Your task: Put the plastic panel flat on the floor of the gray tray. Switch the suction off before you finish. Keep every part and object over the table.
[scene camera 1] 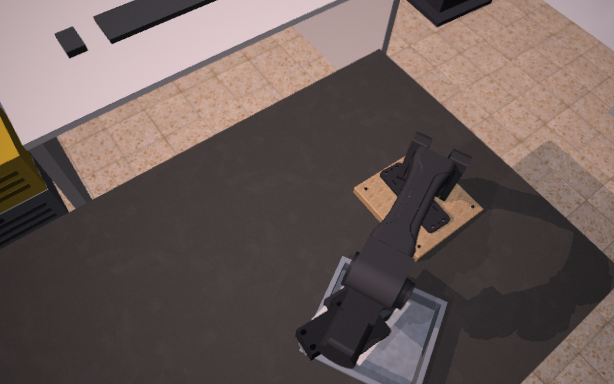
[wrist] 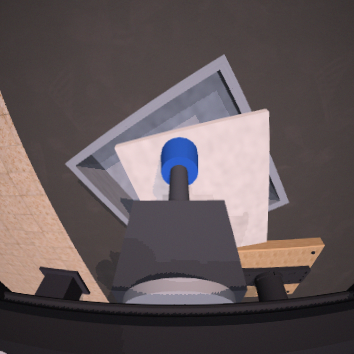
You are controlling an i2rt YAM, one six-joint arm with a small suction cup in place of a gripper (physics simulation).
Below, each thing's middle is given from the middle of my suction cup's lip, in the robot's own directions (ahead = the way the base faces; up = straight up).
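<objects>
I see the plastic panel (wrist: pixel 233 152), and my suction cup is 30 mm to the left of it, 60 mm past it and 20 mm above it. The gray tray (wrist: pixel 211 92) is 90 mm behind my suction cup and 120 mm below it. Going by their middles, of the things named here the plastic panel is the nearest to my suction cup.
</objects>
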